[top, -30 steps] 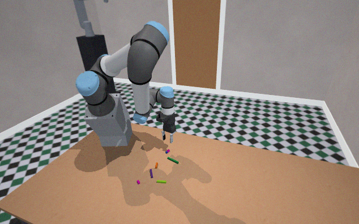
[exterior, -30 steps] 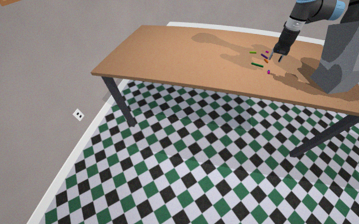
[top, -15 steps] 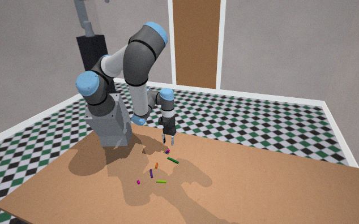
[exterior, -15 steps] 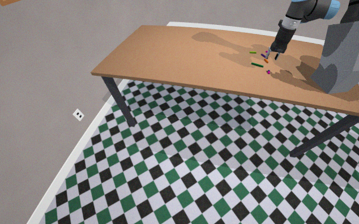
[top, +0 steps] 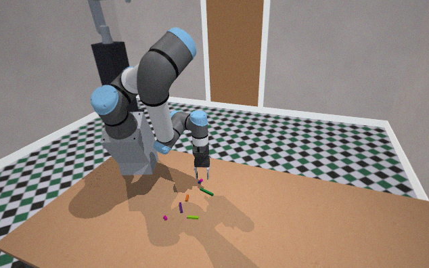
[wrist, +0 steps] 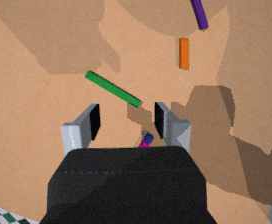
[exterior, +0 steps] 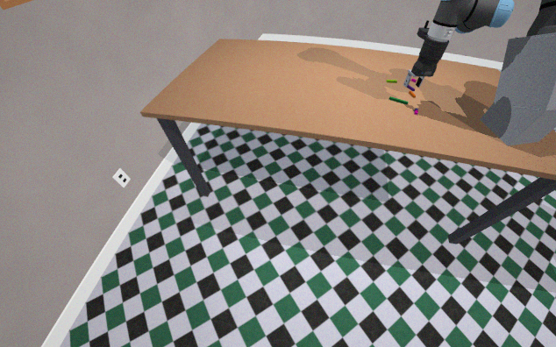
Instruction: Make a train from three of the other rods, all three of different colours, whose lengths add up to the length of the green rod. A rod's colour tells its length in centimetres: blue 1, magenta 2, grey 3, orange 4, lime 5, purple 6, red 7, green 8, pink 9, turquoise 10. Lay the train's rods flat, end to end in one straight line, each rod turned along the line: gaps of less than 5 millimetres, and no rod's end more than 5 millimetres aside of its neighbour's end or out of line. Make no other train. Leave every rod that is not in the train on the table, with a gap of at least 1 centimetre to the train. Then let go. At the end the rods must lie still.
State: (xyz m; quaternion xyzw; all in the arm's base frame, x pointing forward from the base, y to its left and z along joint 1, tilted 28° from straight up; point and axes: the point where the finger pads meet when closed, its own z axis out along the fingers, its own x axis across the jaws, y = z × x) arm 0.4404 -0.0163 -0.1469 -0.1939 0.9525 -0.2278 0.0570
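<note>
Right now my hand is 180 mm to the left of the lime rod, 90 mm above it and 30 mm short of it. Round my hand: blue rod (90 mm below, 50 mm behind, 40 mm to the left); green rod (90 mm below, 20 mm ahead, 10 mm to the right); orange rod (90 mm below, 80 mm to the right, 50 mm behind).
</note>
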